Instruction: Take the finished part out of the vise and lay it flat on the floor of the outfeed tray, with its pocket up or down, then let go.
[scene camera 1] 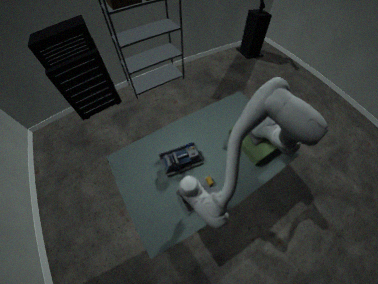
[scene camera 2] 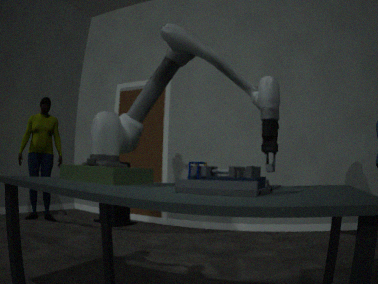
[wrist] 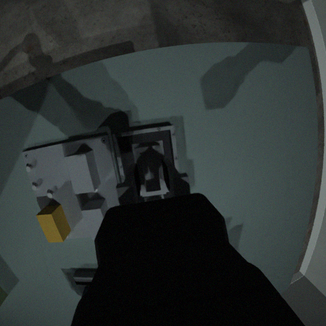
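Seen in the pictures: gripper, fingertip midpoint: (scene camera 2: 270, 166); arm's base, link origin: (scene camera 1: 257, 133) (scene camera 2: 104, 166).
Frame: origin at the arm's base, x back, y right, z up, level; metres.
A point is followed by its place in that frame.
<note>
My gripper (scene camera 2: 270, 161) {x -0.736, y -0.305, z 0.023 m} (wrist: 150, 170) points down and is shut on the finished part (scene camera 2: 270, 168) {x -0.745, y -0.277, z 0.014 m} (wrist: 154, 193), a small light-grey block. The part hangs above table height in scene camera 2. In the wrist view it overlaps the inside of the outfeed tray (wrist: 175, 145) (scene camera 1: 185, 201), a dark-floored tray with a light rim, and the fingers hide much of it. I cannot tell which way its pocket faces. The blue and grey vise (scene camera 1: 182, 157) {x -0.667, y 0.046, z -0.015 m} (scene camera 2: 220, 186) {x -0.704, y 0.152, z -0.046 m} stands on the table, apart from the gripper. The arm hides the gripper in scene camera 1.
A grey plate (wrist: 50, 170) with pins and grey blocks lies directly left of the tray in the wrist view. A yellow block (scene camera 1: 210, 181) {x -0.545, y -0.206, z -0.032 m} (wrist: 54, 225) is at its near corner. The arm stands on a green base (scene camera 1: 260, 152) {x -0.079, y -0.162, z 0.001 m} (scene camera 2: 132, 175) {x -0.177, y -0.021, z -0.033 m} on the table (scene camera 1: 145, 215) {x -1.074, y -0.256, z -0.077 m} (scene camera 2: 320, 197) {x -1.045, y 0.144, z -0.076 m}.
</note>
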